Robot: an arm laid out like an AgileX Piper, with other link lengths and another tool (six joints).
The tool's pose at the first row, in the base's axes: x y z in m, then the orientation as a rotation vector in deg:
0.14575 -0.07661 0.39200 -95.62 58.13 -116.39
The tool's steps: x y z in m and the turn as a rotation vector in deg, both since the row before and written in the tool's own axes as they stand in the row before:
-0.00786 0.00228 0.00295 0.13 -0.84 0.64
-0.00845 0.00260 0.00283 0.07 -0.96 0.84
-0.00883 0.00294 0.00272 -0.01 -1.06 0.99
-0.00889 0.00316 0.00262 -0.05 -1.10 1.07
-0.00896 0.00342 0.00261 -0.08 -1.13 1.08
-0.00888 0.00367 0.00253 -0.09 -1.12 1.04
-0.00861 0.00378 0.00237 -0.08 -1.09 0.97
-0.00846 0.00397 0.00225 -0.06 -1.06 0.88
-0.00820 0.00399 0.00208 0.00 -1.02 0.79
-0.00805 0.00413 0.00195 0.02 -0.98 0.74
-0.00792 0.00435 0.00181 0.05 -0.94 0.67
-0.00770 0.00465 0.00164 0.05 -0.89 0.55
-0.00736 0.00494 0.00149 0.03 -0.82 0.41
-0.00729 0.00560 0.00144 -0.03 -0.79 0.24
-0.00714 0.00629 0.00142 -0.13 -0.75 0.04
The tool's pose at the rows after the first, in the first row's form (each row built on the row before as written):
0.15020 -0.07407 0.38497 -95.73 58.10 -115.14
0.15456 -0.07118 0.37730 -95.80 58.23 -113.63
0.15875 -0.06804 0.36914 -95.86 58.50 -111.91
0.16272 -0.06476 0.36081 -95.89 58.84 -110.10
0.16653 -0.06137 0.35228 -95.94 59.20 -108.25
0.17008 -0.05794 0.34366 -96.00 59.53 -106.43
0.17329 -0.05451 0.33517 -96.08 59.81 -104.69
0.17620 -0.05107 0.32668 -96.18 60.01 -103.04
0.17878 -0.04762 0.31838 -96.28 60.10 -101.51
0.18108 -0.04417 0.31011 -96.37 60.14 -100.06
0.18309 -0.04077 0.30178 -96.46 60.12 -98.70
0.18476 -0.03755 0.29339 -96.60 60.04 -97.47
0.18612 -0.03462 0.28500 -96.81 59.91 -96.39
0.18723 -0.03202 0.27614 -97.17 59.74 -95.43
0.18811 -0.02986 0.26681 -97.72 59.55 -94.61

